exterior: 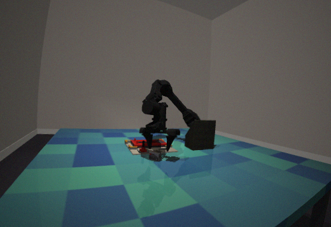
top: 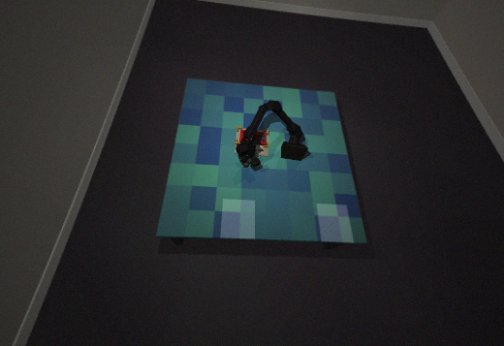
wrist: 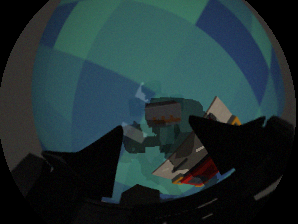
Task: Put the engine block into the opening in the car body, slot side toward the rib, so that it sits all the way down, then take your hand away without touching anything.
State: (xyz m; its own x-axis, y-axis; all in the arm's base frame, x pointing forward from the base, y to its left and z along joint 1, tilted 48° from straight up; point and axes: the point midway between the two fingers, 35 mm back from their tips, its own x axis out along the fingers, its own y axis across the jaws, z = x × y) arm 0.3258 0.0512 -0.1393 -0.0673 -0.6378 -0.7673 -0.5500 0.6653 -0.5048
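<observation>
Right now the dark grey engine block is 30 mm below my gripper tip, 10 mm to the right of it and 10 mm ahead of it.
</observation>
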